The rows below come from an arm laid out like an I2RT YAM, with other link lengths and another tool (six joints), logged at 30 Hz.
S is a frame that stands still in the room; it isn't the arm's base.
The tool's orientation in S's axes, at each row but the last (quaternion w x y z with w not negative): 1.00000 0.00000 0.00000 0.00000; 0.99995 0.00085 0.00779 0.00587; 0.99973 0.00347 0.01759 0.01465; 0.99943 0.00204 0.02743 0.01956; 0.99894 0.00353 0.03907 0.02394
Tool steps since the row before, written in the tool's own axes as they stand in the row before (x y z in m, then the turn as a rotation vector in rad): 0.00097 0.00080 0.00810 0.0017 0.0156 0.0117; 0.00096 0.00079 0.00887 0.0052 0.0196 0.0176; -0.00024 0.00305 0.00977 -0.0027 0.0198 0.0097; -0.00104 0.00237 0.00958 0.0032 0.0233 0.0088; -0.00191 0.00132 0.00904 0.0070 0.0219 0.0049
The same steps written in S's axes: 0.00097 0.00080 0.00810 0.0017 0.0156 0.0117; 0.00109 0.00079 0.00886 0.0052 0.0196 0.0176; 0.00002 0.00298 0.00979 -0.0029 0.0196 0.0099; -0.00060 0.00230 0.00963 0.0028 0.0234 0.0087; -0.00126 0.00118 0.00917 0.0063 0.0222 0.0045
